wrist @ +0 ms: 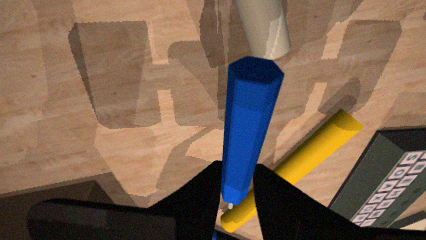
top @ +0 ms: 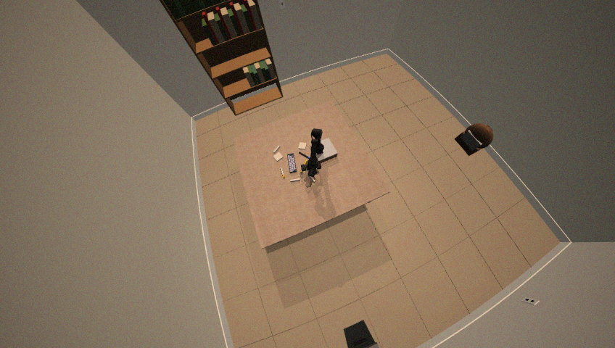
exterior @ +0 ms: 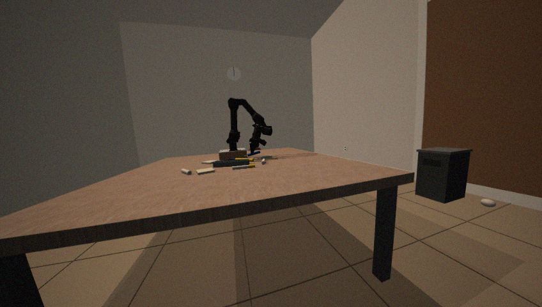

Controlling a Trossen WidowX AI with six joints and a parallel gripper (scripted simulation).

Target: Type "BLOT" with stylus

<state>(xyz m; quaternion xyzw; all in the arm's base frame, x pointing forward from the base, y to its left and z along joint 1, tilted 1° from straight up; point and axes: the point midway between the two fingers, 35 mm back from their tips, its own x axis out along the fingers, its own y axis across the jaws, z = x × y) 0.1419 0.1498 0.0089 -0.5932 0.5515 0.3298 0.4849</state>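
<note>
The blue stylus is 20 mm to the right of my gripper tip. Round my gripper tip: yellow pen (40 mm ahead, 50 mm to the right, 30 mm below); then cream pad (280 mm ahead, 250 mm to the right, 30 mm below).
</note>
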